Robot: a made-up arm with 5 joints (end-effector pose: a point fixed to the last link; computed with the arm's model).
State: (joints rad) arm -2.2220 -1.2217 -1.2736 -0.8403 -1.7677
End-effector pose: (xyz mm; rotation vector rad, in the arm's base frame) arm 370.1 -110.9 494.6 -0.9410 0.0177 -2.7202
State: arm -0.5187 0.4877 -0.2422 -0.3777 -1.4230
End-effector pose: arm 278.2 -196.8 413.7 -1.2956 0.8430 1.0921
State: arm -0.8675 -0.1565 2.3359 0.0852 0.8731
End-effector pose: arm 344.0 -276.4 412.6 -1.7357 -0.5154 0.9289
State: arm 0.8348 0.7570 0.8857 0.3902 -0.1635
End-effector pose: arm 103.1 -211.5 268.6 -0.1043 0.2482 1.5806
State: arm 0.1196 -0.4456 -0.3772 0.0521 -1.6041
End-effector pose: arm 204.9 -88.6 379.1 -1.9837 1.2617 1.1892
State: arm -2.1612 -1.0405 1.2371 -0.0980 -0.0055
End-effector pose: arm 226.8 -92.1 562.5 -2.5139 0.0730 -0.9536
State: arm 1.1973 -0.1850 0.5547 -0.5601 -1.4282
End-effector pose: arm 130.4 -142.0 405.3 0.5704 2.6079 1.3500
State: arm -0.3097 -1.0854 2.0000 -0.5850 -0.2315
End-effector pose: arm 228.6 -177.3 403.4 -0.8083 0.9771 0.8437
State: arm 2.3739 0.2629 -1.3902 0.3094 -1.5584
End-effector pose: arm 154.5 -82.2 563.5 0.2858 0.4608 2.4196
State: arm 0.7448 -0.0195 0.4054 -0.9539 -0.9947
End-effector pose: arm 160.7 -165.2 387.0 0.3235 2.2448 1.5793
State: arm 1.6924 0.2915 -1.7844 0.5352 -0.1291
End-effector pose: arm 92.0 -52.2 565.7 -1.4428 -2.0696 1.8319
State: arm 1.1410 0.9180 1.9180 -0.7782 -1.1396
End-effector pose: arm -29.0 -170.2 385.6 -2.8661 -0.8256 -0.0799
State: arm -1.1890 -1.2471 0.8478 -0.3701 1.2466
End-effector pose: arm 323.1 -55.5 466.9 2.0872 -0.8438 -0.6323
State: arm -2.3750 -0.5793 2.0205 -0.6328 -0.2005
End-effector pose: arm 252.6 -183.9 592.0 -1.6197 -0.8392 0.4590
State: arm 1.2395 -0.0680 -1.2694 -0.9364 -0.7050
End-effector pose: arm 103.1 -93.7 466.1 1.3030 -1.0108 -2.4685
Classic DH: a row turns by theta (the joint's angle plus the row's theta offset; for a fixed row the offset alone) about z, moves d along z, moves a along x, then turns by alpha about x. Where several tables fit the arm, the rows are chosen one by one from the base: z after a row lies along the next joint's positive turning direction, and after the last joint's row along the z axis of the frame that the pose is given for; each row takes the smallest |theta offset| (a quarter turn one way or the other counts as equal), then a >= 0, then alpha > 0; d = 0 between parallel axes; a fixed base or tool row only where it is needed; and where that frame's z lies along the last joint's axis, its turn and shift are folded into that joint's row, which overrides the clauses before.
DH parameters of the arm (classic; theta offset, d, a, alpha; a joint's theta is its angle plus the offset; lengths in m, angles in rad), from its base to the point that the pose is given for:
base (fixed): -0.2274 0.4611 0.2211 -1.756
joint 1: -1.3947 -0.0785 -0.1779 -1.1041
joint 2: -1.0906 0.0696 -0.0126 0.8299
joint 3: 0.2142 -0.0507 0.0777 -2.3724
joint 4: -0.9479 0.079 0.0103 -0.592
joint 5: 0.955 -0.0347 -0.004 -1.5708
tool (fixed): 1.5708 -0.026 0 0

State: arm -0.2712 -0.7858 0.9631 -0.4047 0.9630
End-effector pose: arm 296.5 -123.3 411.2 2.1195 -0.3335 -2.0726
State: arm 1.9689 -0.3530 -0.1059 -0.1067 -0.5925
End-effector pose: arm 119.0 -60.4 455.4 0.4037 0.6478 3.0332
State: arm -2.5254 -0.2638 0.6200 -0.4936 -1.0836
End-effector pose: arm 203.8 -125.1 580.3 -1.7256 -0.4110 -0.4135
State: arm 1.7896 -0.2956 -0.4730 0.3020 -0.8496
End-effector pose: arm 129.8 -39.2 460.9 -0.2568 0.1333 2.9226
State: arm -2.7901 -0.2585 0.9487 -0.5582 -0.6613
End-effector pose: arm 170.6 -136.0 598.5 -1.9886 -0.6685 -0.3520
